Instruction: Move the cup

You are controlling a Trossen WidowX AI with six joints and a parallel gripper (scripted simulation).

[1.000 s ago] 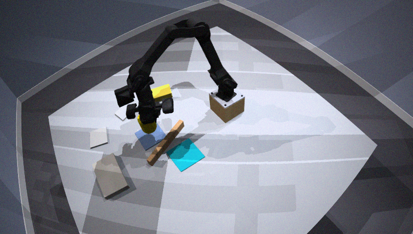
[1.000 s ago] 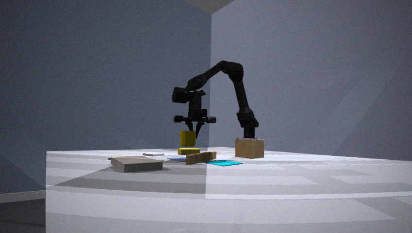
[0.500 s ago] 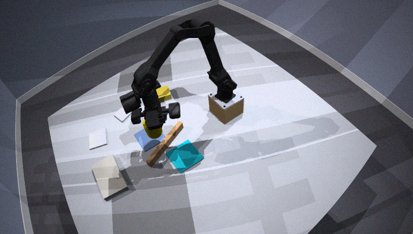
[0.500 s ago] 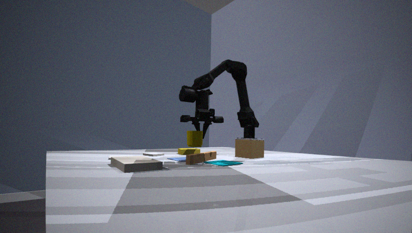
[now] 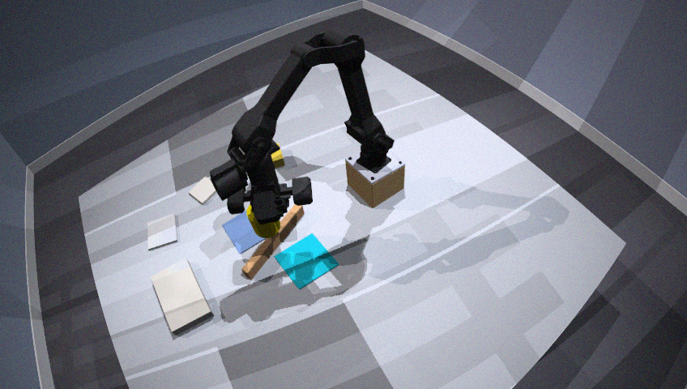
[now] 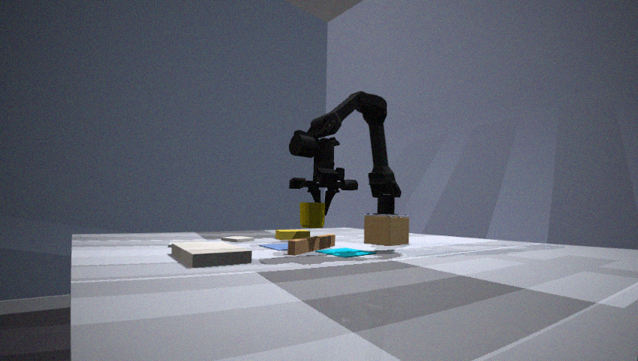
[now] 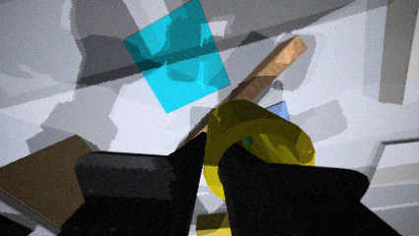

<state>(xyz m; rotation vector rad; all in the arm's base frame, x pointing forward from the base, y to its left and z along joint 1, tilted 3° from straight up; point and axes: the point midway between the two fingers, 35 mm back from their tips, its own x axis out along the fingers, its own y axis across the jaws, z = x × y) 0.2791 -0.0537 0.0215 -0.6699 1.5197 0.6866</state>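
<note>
My gripper tip is 8 cm to the right of the cyan pad and 10 cm above it. Also, from my gripper tip: yellow cup 2 cm ahead, 2 cm to the right; then red marble 1 cm ahead, 4 cm to the right, 2 cm below; then wooden bar 2 cm ahead, 1 cm to the right, 9 cm below.
</note>
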